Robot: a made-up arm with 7 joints. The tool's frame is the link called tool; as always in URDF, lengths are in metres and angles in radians. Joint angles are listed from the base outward. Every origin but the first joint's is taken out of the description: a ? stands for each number. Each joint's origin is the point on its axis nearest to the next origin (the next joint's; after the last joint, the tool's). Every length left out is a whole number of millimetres.
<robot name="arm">
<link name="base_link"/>
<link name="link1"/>
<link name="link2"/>
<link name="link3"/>
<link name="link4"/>
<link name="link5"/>
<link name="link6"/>
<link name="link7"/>
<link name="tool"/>
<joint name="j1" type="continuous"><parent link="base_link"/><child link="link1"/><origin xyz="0.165 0 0.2" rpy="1.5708 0 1.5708"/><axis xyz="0 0 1"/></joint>
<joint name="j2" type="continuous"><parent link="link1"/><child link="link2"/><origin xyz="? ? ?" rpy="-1.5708 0 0"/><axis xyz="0 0 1"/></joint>
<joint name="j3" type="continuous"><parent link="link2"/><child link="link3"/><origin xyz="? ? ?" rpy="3.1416 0 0"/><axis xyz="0 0 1"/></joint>
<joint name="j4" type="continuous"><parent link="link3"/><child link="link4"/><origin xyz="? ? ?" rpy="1.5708 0 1.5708"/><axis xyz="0 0 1"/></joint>
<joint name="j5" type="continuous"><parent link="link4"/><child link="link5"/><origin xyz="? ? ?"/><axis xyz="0 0 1"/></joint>
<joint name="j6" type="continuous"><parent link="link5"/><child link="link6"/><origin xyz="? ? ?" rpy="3.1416 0 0"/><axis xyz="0 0 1"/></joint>
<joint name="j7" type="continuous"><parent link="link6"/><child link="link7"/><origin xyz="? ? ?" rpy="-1.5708 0 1.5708"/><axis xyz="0 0 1"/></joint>
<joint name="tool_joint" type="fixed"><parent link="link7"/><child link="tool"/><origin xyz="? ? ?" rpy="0 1.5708 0"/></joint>
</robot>
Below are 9 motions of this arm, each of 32 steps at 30 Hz.
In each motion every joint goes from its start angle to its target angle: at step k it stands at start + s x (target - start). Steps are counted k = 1, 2, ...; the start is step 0. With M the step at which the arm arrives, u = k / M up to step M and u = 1 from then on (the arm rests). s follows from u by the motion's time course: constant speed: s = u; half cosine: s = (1 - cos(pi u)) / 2; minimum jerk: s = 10 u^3 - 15 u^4 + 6 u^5.
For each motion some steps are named. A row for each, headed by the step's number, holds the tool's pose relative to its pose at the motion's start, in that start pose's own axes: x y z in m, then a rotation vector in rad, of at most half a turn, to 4 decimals.
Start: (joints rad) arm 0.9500 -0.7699 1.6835 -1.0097 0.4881 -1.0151 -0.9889
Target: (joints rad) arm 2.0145 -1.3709 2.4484 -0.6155 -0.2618 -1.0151 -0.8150
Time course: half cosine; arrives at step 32
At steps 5, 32:
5: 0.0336 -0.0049 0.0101 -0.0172 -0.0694 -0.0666
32: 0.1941 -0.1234 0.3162 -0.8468 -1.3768 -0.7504

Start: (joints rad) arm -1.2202 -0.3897 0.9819 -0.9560 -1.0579 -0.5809 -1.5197
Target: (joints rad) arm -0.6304 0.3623 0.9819 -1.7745 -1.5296 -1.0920 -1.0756
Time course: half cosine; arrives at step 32
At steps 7, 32:
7: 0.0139 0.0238 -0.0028 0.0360 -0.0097 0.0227
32: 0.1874 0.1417 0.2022 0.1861 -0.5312 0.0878

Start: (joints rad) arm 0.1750 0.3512 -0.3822 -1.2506 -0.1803 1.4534 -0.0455
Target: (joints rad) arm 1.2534 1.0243 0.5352 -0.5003 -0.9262 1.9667 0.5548
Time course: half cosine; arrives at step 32
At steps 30, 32:
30: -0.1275 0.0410 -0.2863 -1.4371 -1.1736 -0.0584
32: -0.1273 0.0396 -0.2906 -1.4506 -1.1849 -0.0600

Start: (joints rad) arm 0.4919 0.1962 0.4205 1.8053 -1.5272 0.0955 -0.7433
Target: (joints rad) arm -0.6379 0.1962 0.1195 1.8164 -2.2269 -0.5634 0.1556
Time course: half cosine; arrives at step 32
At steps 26, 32:
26: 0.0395 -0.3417 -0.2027 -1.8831 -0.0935 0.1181
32: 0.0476 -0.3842 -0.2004 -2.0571 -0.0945 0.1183

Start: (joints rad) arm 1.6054 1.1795 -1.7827 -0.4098 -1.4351 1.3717 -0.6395
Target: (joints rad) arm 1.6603 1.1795 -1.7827 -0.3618 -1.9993 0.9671 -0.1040
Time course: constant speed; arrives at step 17
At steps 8, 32:
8: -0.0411 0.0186 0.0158 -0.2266 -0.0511 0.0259
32: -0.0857 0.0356 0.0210 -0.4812 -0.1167 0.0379

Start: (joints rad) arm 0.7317 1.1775 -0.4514 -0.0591 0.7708 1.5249 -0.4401
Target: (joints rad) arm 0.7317 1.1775 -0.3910 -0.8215 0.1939 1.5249 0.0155
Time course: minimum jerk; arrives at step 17
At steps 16, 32:
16: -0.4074 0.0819 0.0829 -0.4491 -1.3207 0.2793
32: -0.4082 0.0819 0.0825 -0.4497 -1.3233 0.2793

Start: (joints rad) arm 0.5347 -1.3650 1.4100 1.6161 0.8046 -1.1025 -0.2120
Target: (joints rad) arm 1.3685 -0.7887 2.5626 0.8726 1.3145 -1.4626 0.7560
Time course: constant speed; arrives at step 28
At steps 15, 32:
15: -0.1210 0.0365 0.0264 -0.2298 0.1388 0.4616
32: -0.2384 0.0163 0.0529 -0.3792 -0.0536 0.8652

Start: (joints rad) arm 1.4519 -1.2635 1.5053 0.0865 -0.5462 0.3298 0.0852
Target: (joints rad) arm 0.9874 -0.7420 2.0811 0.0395 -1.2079 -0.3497 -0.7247
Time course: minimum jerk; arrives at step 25
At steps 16, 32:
16: 0.0041 -0.1336 -0.0328 0.8007 -0.2003 -0.2314
32: 0.0111 -0.1711 -0.0534 1.0636 -0.3007 -0.2884

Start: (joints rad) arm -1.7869 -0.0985 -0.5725 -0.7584 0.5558 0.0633 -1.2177
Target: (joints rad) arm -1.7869 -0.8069 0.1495 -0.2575 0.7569 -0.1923 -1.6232
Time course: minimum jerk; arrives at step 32
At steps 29, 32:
29: 0.0019 -0.3701 0.3687 0.6121 -1.3215 -1.0050
32: -0.0008 -0.3718 0.3709 0.6202 -1.3329 -1.0080

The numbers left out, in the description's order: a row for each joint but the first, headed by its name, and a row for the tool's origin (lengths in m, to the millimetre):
j2: 0.091 0.1 0
j3: 0.023 -0.066 0
j4: 0.301 0.013 0
j5: 0.156 -0.003 0
j6: -0.139 -0.001 0
j7: 0.227 0.093 0
tool: 0.064 -0.043 0

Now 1 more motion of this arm.
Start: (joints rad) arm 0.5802 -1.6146 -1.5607 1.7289 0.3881 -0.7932 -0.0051
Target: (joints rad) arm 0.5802 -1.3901 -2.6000 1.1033 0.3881 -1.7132 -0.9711
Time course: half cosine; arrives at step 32
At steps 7, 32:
7: 0.0337 -0.0268 -0.0233 0.0789 0.0249 -0.1419
32: 0.0855 -0.3332 -0.1854 0.7194 -0.3776 -1.2670

